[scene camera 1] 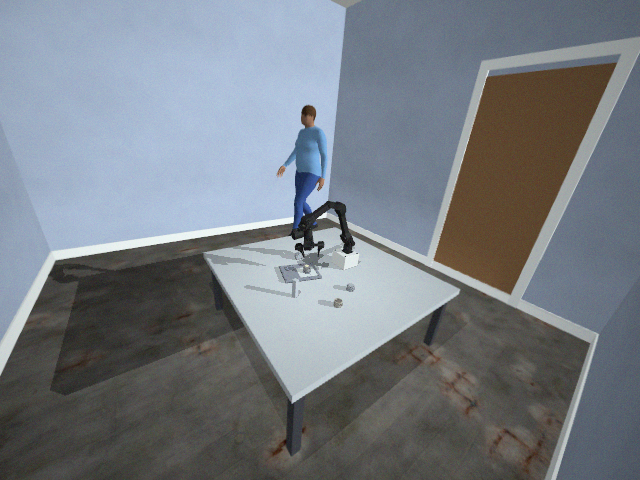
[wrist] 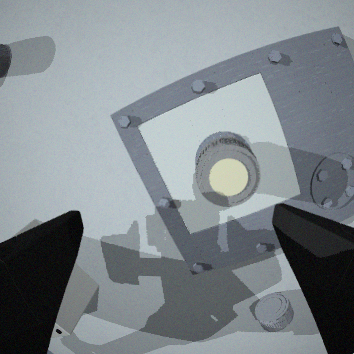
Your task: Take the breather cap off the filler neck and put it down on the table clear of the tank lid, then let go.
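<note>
The breather cap, a round ribbed grey piece with a cream top, stands upright inside the pale four-sided area of the tank lid. The filler neck is largely hidden beneath it and cannot be told apart clearly. The tank lid is a flat grey plate with bolts and a round bolted cover at one side. My gripper is open and empty, above the lid on the arm's side. In the wrist view the cap shows beyond the fingertips, right of their midline.
A loose grey ribbed cap lies beside the lid. A white upright post, a grey knob and a tan knob stand on the table. The arm's white base is near. A person is behind the table.
</note>
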